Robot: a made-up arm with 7 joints. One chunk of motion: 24 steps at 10 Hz.
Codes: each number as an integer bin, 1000 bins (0 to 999) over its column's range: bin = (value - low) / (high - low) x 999, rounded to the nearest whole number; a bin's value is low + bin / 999 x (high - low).
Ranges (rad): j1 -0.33..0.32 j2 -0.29..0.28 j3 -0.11..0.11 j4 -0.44..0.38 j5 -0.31..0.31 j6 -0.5..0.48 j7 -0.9..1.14
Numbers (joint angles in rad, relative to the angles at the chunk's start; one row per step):
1: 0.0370 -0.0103 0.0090 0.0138 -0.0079 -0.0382 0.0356
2: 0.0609 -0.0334 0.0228 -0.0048 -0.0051 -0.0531 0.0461
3: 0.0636 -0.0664 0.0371 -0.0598 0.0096 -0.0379 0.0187
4: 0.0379 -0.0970 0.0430 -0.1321 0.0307 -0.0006 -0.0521
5: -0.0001 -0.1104 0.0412 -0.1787 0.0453 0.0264 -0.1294
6: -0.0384 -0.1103 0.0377 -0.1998 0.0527 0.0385 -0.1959
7: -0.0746 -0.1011 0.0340 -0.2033 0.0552 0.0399 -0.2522
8: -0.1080 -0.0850 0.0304 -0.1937 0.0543 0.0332 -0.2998
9: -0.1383 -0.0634 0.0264 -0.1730 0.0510 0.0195 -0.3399
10: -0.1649 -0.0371 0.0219 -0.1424 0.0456 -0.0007 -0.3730
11: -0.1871 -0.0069 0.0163 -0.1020 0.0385 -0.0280 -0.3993
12: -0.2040 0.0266 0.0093 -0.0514 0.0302 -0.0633 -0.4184
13: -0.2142 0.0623 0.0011 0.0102 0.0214 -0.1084 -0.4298
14: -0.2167 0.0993 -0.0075 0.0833 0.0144 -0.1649 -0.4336
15: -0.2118 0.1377 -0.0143 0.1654 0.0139 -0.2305 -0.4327
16: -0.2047 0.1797 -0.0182 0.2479 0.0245 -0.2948 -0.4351
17: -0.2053 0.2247 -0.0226 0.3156 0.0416 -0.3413 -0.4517
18: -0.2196 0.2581 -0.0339 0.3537 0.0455 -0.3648 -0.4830
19: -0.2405 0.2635 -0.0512 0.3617 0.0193 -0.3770 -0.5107
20: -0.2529 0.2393 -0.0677 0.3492 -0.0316 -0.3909 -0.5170
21: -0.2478 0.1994 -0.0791 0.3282 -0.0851 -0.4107 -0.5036
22: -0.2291 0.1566 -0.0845 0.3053 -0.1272 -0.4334 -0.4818
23: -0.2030 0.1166 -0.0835 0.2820 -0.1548 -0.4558 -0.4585
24: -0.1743 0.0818 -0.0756 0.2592 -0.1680 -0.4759 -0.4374
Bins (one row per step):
1: 564 490 540 553 487 471 458
2: 601 450 603 530 491 456 463
3: 605 392 668 463 515 471 450
4: 565 338 695 375 549 509 415
5: 507 315 687 318 572 537 377
6: 448 315 671 293 584 549 345
7: 393 331 654 288 588 550 317
8: 341 359 638 300 587 544 294
9: 295 397 619 325 582 530 274
10: 254 443 599 363 573 509 258
11: 220 496 574 412 562 481 245
12: 194 555 542 473 548 445 236
13: 178 617 504 548 534 399 230
14: 174 682 465 638 523 342 228
15: 182 750 435 738 522 275 229
16: 193 823 417 838 539 209 228
17: 192 902 397 921 567 162 220
18: 170 961 346 967 573 138 204
19: 138 970 267 977 531 125 191
20: 118 928 192 961 449 111 188
21: 126 858 140 936 362 91 194
22: 155 783 116 908 295 68 205
23: 195 713 120 880 250 45 216
24: 239 652 156 852 229 25 227

